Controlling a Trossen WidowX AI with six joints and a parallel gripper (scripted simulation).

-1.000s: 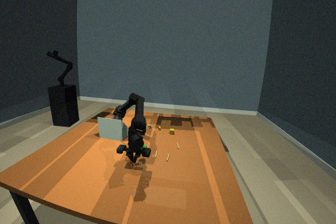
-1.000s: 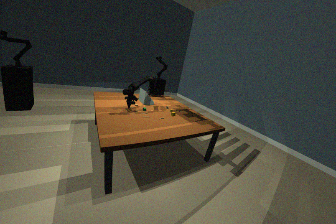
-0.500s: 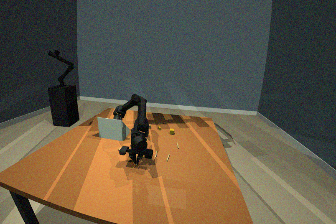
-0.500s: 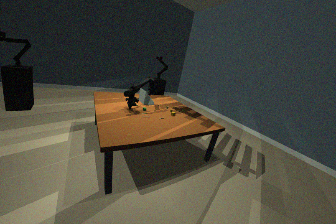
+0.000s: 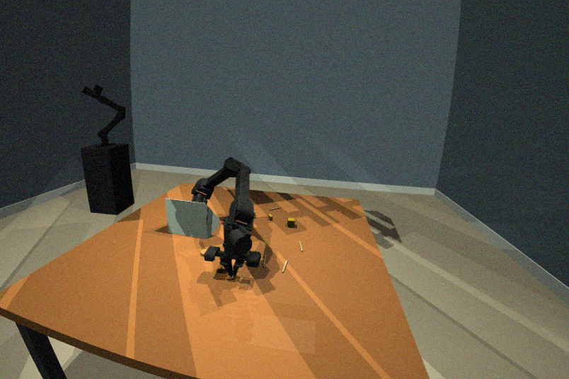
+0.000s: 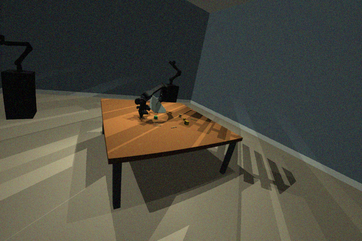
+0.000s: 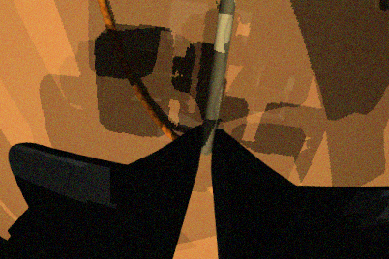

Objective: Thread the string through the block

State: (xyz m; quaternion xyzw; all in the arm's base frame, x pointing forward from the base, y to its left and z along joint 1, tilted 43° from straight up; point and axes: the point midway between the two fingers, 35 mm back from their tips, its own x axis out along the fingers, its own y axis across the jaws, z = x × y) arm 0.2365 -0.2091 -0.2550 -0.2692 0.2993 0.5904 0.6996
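The green block lies 160 mm to the left of my gripper tip and 20 mm ahead of it. The rest, counted from my gripper tip: yellow cube 430 mm to the left, 220 mm ahead, 10 mm above; then round wooden button 140 mm to the left, 140 mm behind, 10 mm below; then thin pale stick 10 mm to the left.
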